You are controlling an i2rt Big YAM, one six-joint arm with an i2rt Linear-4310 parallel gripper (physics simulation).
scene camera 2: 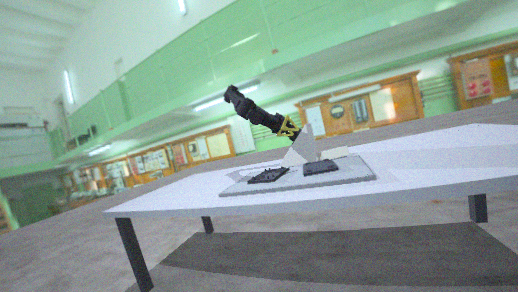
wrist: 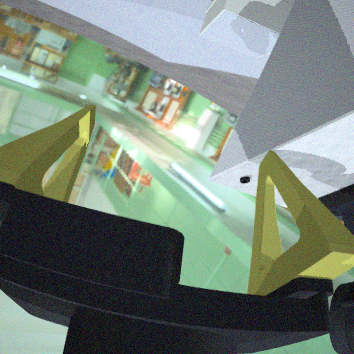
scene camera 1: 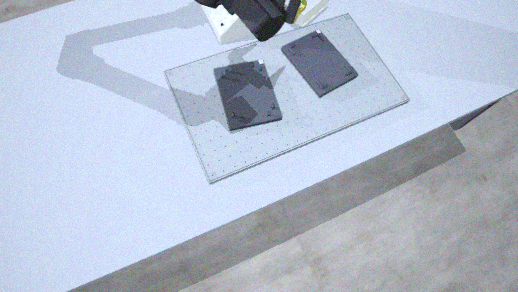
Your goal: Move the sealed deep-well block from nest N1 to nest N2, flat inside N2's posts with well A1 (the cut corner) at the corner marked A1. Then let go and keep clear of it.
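Frame: origin at the arm's base, x ahead, y left, z up, level; metres.
Where they show: gripper, fingertip midpoint: [scene camera 2: 296, 132] [wrist: 181, 134]; arm's base, link origin: [scene camera 2: 300, 137].
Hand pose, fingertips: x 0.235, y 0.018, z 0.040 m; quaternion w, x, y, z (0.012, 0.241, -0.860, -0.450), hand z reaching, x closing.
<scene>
Each offset is from my fingertips to the top centre of the thing.
Two dark nest plates lie on the perforated board. The left nest {dy -0.133, dx +0.099, dz -0.132 m} [scene camera 1: 252, 102] [scene camera 2: 269, 175] has small upright posts, the right nest {dy +0.070, dx +0.088, dz -0.136 m} [scene camera 1: 320, 62] [scene camera 2: 320, 167] has L-shaped corner posts. Each has a small white mark at a far corner; the lettering is unreadable, so I cannot tell which is N1. Neither nest holds a block, and the sealed deep-well block does not show clearly in any view. My gripper [scene camera 2: 288, 127] [wrist: 181, 134] is open and empty, with yellow fingers wide apart. It is raised behind the nests, near the white wedge; scene camera 1 shows it partly, at the top edge.
The white wedge-shaped stand [scene camera 1: 222, 25] [scene camera 2: 304, 146] [wrist: 295, 85] rises behind the board {dy -0.028, dx +0.115, dz -0.153 m} [scene camera 1: 320, 114] [scene camera 2: 350, 174], close to my right finger in the wrist view. A low white box {dy +0.134, dx -0.095, dz -0.113 m} [scene camera 1: 316, 12] [scene camera 2: 334, 152] [wrist: 265, 16] sits beside the wedge. The table's near edge runs in front of the board.
</scene>
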